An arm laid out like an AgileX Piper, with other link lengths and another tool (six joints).
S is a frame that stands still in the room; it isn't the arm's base.
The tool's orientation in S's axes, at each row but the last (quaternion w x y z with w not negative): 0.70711 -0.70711 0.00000 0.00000; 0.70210 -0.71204 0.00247 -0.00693; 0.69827 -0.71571 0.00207 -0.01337; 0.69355 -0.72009 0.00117 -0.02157; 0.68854 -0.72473 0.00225 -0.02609; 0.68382 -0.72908 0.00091 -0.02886; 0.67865 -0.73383 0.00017 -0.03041; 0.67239 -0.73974 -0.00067 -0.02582; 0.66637 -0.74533 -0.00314 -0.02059; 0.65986 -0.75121 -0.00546 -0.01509; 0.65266 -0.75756 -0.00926 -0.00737; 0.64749 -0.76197 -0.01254 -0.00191
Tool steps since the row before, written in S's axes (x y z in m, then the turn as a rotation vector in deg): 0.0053 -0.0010 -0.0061 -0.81 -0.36 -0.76; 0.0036 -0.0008 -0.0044 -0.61 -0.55 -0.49; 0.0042 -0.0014 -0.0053 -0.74 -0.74 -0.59; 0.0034 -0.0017 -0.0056 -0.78 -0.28 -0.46; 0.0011 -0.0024 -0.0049 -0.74 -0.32 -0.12; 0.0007 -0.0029 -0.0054 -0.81 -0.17 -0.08; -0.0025 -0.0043 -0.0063 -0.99 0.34 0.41; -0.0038 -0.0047 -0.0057 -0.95 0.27 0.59; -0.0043 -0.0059 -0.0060 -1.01 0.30 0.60; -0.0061 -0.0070 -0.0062 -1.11 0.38 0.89; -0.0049 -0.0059 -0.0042 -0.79 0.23 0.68; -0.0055 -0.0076 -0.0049 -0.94 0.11 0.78
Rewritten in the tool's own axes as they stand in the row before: 0.0053 0.0061 -0.0010 -0.81 0.76 -0.36; 0.0036 0.0044 -0.0007 -0.61 0.49 -0.55; 0.0041 0.0054 -0.0012 -0.73 0.60 -0.74; 0.0033 0.0058 -0.0014 -0.78 0.45 -0.29; 0.0010 0.0051 -0.0021 -0.73 0.11 -0.34; 0.0006 0.0056 -0.0025 -0.80 0.06 -0.20; -0.0026 0.0065 -0.0039 -0.98 -0.48 0.26; -0.0039 0.0060 -0.0043 -0.93 -0.65 0.18; -0.0044 0.0065 -0.0053 -1.00 -0.66 0.20; -0.0062 0.0069 -0.0062 -1.09 -0.96 0.25; -0.0050 0.0049 -0.0052 -0.77 -0.73 0.13; -0.0057 0.0059 -0.0066 -0.92 -0.81 0.00
